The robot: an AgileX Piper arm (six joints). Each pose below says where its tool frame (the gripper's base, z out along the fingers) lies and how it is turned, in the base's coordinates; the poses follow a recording.
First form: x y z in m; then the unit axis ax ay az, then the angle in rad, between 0 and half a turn.
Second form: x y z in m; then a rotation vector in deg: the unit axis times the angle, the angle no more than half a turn. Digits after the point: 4 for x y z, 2 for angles.
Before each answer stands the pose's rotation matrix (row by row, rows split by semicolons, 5 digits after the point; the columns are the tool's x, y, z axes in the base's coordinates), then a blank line. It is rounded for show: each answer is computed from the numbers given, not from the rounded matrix.
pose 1, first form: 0.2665 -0.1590 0.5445 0.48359 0.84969 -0.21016 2.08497
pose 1, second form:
-0.14294 0.79598 0.58821; 0.43000 0.58524 -0.68746; -0.89144 0.15467 -0.42593

0.2665 -0.1590 0.5445 57.77 101.50 -25.11
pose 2, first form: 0.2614 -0.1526 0.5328 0.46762 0.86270 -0.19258 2.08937
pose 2, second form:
-0.16859 0.77062 0.61459; 0.43610 0.61748 -0.65462; -0.88396 0.15766 -0.44017

0.2614 -0.1526 0.5328 55.98 103.28 -23.05
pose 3, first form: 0.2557 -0.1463 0.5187 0.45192 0.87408 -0.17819 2.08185
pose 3, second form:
-0.18498 0.74364 0.64249; 0.43279 0.64860 -0.62611; -0.88231 0.16225 -0.44182

0.2557 -0.1463 0.5187 53.91 104.26 -21.25
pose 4, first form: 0.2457 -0.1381 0.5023 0.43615 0.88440 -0.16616 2.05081
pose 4, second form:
-0.18372 0.71124 0.67852; 0.41648 0.68157 -0.60167; -0.89039 0.17205 -0.42143

0.2457 -0.1381 0.5023 51.25 103.92 -19.52
